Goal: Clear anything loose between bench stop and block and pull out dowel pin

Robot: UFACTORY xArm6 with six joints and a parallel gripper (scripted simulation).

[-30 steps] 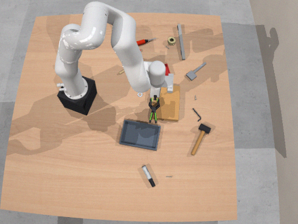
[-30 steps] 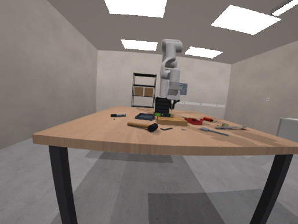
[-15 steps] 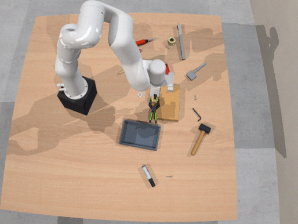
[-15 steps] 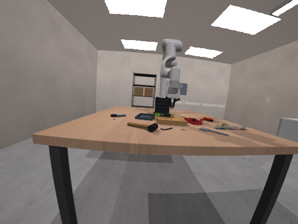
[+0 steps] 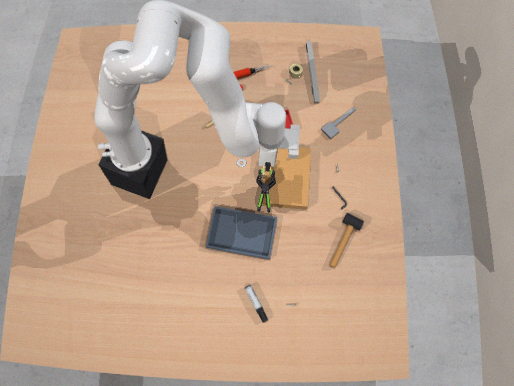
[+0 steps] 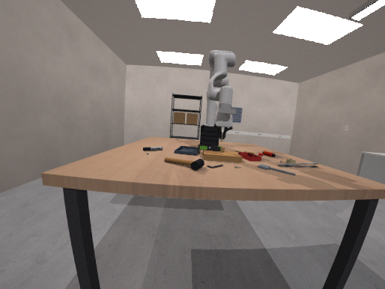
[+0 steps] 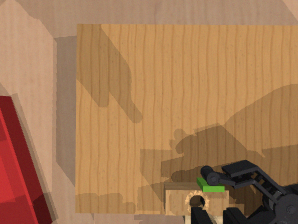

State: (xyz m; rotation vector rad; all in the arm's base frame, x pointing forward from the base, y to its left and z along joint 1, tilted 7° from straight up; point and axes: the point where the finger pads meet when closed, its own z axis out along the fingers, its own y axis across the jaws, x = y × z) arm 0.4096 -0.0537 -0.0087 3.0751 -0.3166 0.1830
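Now: the dowel pin 2 cm below my hand. From my hand the other things lie so: small wooden block (8 cm below); red tray (17 cm to the left, 12 cm below, 4 cm ahead); dark grey tray (18 cm to the right, 12 cm below, 11 cm behind).
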